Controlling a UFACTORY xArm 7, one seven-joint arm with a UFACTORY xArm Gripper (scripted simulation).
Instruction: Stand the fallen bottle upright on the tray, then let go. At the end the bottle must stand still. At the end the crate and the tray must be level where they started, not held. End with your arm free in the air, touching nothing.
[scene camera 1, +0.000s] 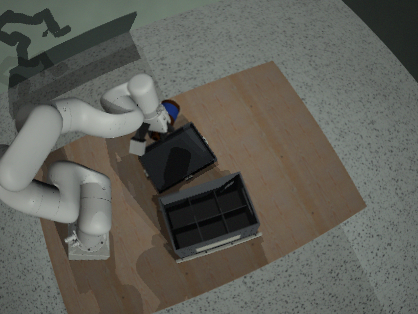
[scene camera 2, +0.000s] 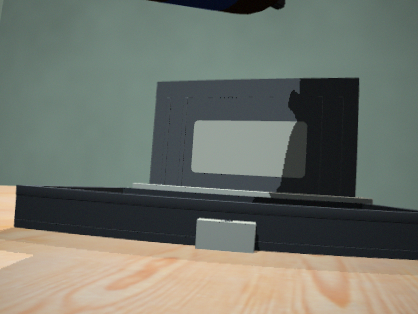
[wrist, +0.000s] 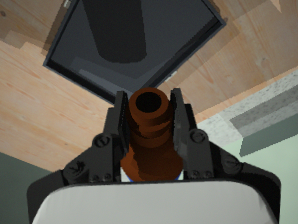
Observation:
I see my gripper (scene camera 1: 158, 136), a bottle (wrist: 149, 113), a dark crate (scene camera 2: 292, 135) and a tray (scene camera 2: 332, 228).
The dark crate shows as well in scene camera 1 (scene camera 1: 231, 192). The tray shows as well in scene camera 1 (scene camera 1: 184, 152) and in the wrist view (wrist: 103, 54). My gripper also shows in the wrist view (wrist: 149, 103). The wrist view does not show the dark crate: it is out of frame.

